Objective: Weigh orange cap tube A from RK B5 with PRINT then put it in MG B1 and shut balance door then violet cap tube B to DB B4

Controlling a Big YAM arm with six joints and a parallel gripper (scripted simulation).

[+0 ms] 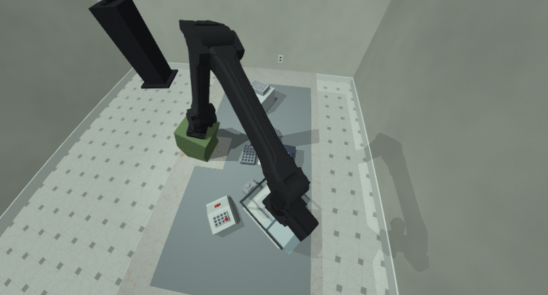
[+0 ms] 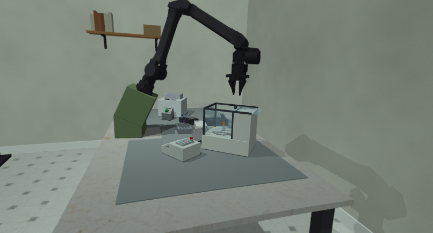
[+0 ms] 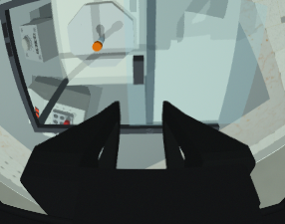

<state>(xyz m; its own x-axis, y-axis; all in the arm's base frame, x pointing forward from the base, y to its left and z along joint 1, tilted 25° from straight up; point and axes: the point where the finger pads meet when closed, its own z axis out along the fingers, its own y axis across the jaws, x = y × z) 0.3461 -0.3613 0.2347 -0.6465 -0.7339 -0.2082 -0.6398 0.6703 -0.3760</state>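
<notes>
The balance door lies 70 mm below my hand, 20 mm to the right of it and 20 mm ahead of it. The rest, counted from my hand: red-capped tube: 240 mm behind, 220 mm below, 10 mm to the right; then balance pan: 210 mm below, 50 mm to the left, 40 mm behind; then dry block DB: 280 mm behind, 250 mm below, 10 mm to the left.
</notes>
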